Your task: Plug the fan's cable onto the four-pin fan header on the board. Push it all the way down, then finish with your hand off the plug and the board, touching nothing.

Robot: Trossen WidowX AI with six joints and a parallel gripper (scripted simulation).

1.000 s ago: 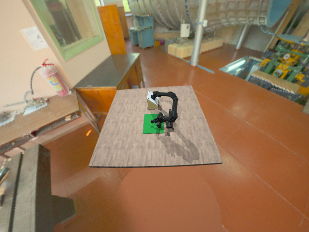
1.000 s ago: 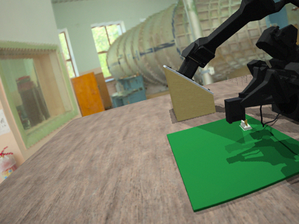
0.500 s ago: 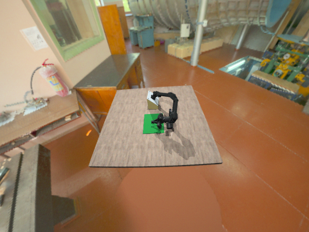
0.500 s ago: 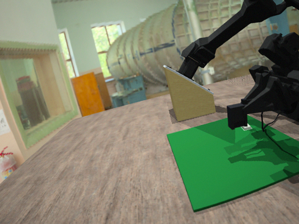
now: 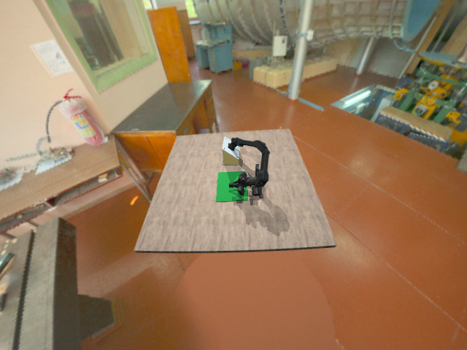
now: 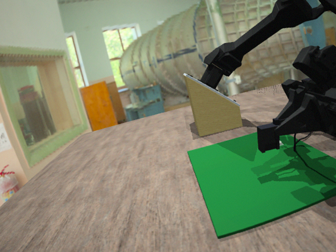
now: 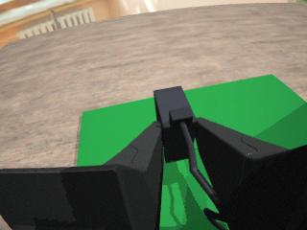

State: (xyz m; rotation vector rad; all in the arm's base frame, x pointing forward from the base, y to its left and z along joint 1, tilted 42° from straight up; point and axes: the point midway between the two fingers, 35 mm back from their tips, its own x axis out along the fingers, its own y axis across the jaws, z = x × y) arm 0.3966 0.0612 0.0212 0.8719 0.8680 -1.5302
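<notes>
Now: the green board 6 cm behind my gripper tip, 1 cm to the right of it and 10 cm below it. Also, from my gripper tip: black fan (12 cm behind, 19 cm to the left, 2 cm below); then fan header (12 cm behind, 6 cm to the left, 8 cm below); then fan plug (1 cm to the right, 1 cm below).
</notes>
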